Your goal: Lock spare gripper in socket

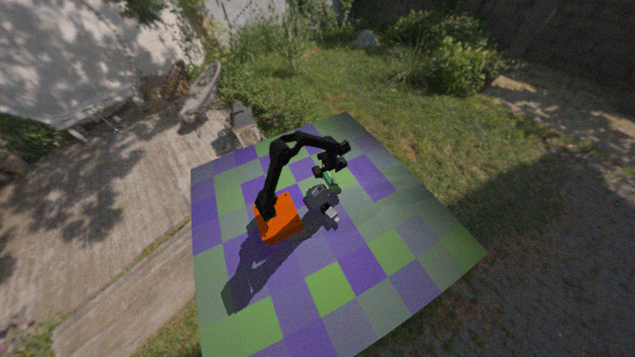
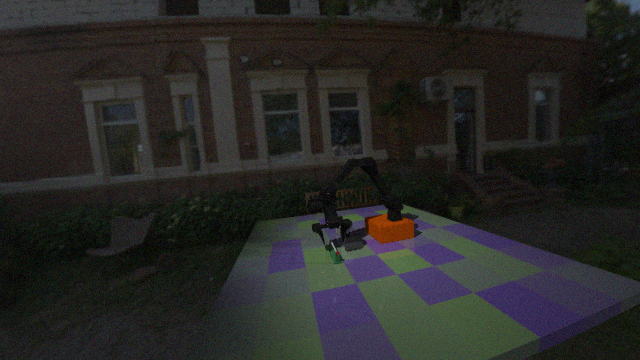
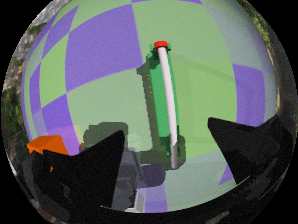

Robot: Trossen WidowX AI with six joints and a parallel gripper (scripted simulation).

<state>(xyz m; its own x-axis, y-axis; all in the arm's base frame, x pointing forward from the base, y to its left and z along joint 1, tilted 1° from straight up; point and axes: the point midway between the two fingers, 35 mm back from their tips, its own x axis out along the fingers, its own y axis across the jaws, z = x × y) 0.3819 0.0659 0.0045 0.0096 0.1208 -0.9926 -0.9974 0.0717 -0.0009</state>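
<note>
The green strip lies 3 cm below my gripper tip, 2 cm to the left of it and 1 cm ahead of it. Round my gripper tip: spare gripper (20 cm to the right, 11 cm behind, 3 cm below); then grey mount (10 cm behind, 8 cm to the right).
</note>
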